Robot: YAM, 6 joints.
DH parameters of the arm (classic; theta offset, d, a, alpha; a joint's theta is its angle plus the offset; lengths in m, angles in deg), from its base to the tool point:
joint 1: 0 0.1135 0.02 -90
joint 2: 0 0 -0.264 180
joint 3: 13.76 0 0.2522 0
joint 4: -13.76 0 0.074 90
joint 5: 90 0 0 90
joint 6: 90 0.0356 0 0
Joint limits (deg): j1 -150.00..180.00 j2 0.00..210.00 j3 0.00..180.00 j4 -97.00..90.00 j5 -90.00..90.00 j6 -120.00..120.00
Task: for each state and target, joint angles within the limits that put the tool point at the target. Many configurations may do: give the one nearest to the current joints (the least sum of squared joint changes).
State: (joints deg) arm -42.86 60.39 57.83 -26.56 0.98 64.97
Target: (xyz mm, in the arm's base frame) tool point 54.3 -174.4 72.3
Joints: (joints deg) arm -71.57 91.33 26.66 -26.66 5.86 64.97
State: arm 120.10 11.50 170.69 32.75 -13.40 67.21
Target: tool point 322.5 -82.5 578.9
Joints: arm 166.77 28.43 121.91 21.43 -10.56 67.21
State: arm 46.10 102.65 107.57 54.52 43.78 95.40
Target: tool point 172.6 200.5 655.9
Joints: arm 53.75 100.59 133.01 46.04 35.41 95.40
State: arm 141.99 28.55 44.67 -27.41 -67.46 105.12
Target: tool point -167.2 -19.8 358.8
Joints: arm 175.47 47.50 51.56 -21.71 -67.72 105.12
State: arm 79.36 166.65 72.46 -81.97 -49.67 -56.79
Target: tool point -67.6 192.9 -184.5
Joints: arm 101.44 186.44 86.02 -69.61 -51.82 -56.79
